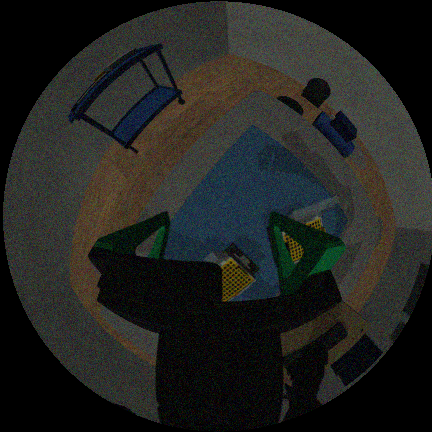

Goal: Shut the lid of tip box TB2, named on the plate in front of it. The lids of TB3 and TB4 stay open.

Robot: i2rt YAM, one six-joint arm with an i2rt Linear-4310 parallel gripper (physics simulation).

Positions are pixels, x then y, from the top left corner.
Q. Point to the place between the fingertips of the gripper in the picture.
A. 218,216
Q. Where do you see a yellow rack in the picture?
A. At 234,278
